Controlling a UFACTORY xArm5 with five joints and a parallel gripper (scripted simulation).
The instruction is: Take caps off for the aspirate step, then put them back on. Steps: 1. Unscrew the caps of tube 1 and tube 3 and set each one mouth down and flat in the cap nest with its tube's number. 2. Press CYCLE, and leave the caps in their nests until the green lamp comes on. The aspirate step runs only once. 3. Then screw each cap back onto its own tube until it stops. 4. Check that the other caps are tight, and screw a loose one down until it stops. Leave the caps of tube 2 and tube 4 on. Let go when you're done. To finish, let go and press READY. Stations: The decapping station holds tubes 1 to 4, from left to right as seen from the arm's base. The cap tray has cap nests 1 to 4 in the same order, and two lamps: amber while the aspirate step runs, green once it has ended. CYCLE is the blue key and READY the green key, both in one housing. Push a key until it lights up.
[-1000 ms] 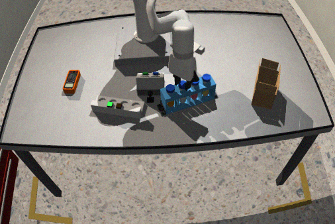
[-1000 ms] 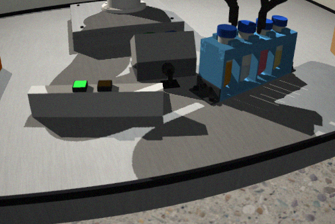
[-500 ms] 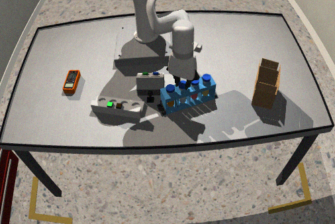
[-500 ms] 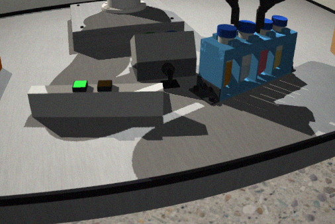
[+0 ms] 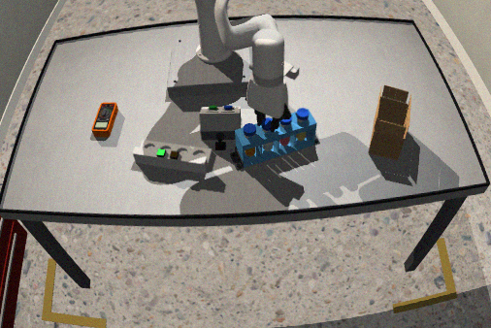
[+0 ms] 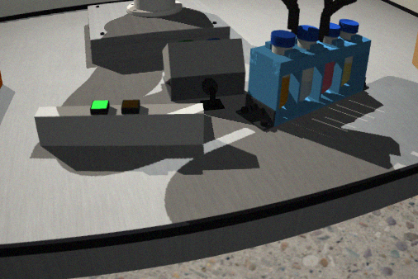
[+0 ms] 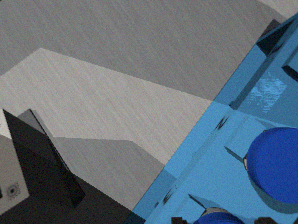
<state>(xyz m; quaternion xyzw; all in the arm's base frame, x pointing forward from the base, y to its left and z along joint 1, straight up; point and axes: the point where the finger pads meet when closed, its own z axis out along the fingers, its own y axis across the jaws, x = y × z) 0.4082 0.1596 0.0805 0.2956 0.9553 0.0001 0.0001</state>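
My hand is 2 cm past the blue cap, 5 cm to the right of it and 2 cm above it. From my hand the other things lie so: blue key (12 cm behind, 11 cm to the right, 6 cm below); green key (12 cm behind, 15 cm to the right, 6 cm below); grey key housing (10 cm behind, 13 cm to the right, 8 cm below).
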